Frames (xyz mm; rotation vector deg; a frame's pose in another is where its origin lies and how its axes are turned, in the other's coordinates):
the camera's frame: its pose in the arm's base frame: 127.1 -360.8 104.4 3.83 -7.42 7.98
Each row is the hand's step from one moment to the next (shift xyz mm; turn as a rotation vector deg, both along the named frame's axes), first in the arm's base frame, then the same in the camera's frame.
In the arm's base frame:
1: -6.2 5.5 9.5 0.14 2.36 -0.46
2: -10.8 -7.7 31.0 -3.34 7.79 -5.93
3: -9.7 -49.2 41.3 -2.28 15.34 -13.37
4: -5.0 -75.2 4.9 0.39 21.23 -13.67
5: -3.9 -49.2 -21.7 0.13 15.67 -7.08
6: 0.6 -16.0 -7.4 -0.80 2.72 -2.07
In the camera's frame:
1: -4.1 6.9 9.8 0.39 2.29 -0.65
2: -7.5 -4.3 32.6 -3.03 7.83 -6.04
3: -10.6 -44.9 45.8 -1.96 14.72 -14.10
4: -14.3 -73.3 11.1 1.41 20.14 -15.17
5: -13.3 -49.3 -17.3 1.28 15.06 -8.20
6: -2.5 -16.3 -6.2 -0.70 2.68 -2.15

